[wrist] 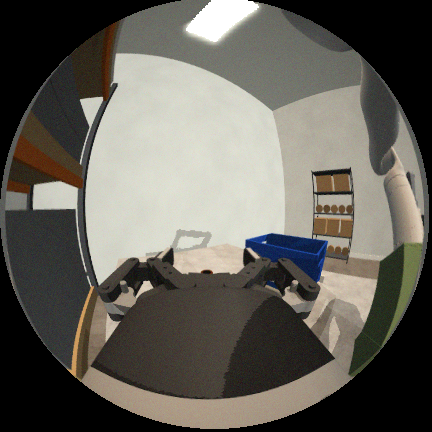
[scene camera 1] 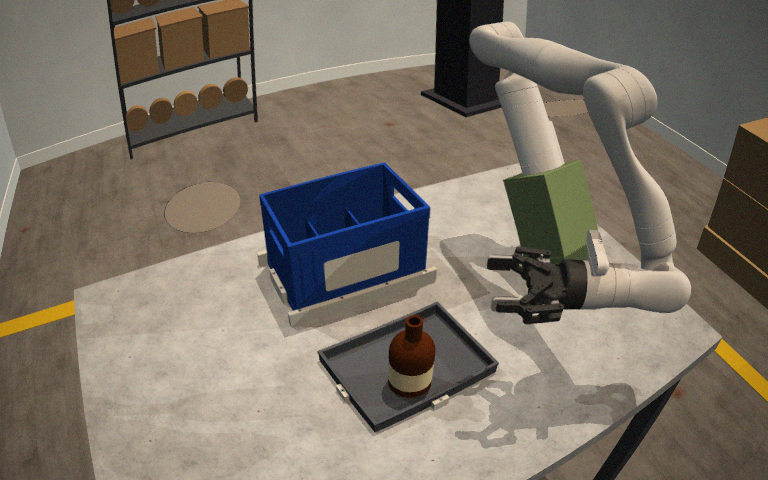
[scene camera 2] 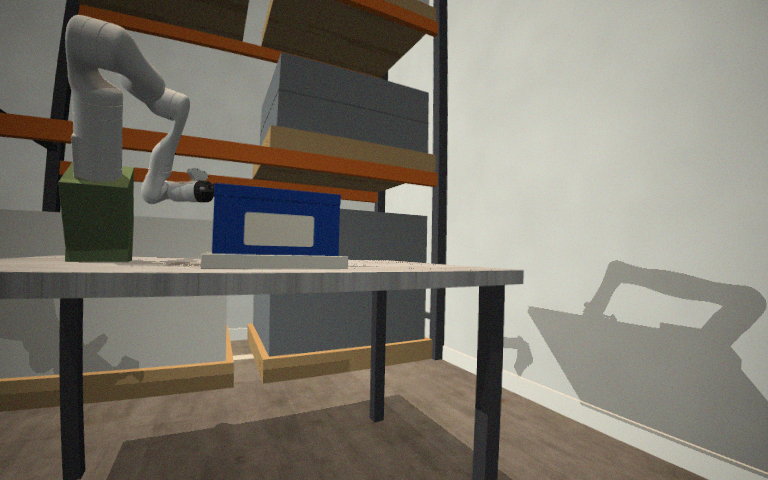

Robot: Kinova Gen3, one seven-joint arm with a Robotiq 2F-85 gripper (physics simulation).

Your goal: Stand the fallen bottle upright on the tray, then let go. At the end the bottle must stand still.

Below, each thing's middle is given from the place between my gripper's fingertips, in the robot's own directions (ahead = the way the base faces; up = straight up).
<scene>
Now: the brown bottle (scene camera 1: 411, 359) 150 mm below my hand, 80 mm ahead of it and 60 mm to the right of it. Round my hand: blue crate (scene camera 1: 325, 238): 380 mm to the right, 150 mm below; then dark grey tray (scene camera 1: 360, 364): 220 mm below, 100 mm to the right, 60 mm ahead.
</scene>
